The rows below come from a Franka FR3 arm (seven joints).
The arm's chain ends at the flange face. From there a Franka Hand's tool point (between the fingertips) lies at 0.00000 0.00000 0.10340 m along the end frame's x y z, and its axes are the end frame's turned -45 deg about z.
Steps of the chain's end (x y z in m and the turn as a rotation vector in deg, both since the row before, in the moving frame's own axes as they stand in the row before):
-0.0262, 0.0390, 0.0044, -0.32, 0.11, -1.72
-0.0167, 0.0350, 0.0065, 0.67, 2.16, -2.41
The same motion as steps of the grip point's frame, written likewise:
-0.0464, 0.0096, 0.0044, -0.30, -0.15, -1.72
-0.0329, 0.0148, 0.0064, -1.05, 2.00, -2.41

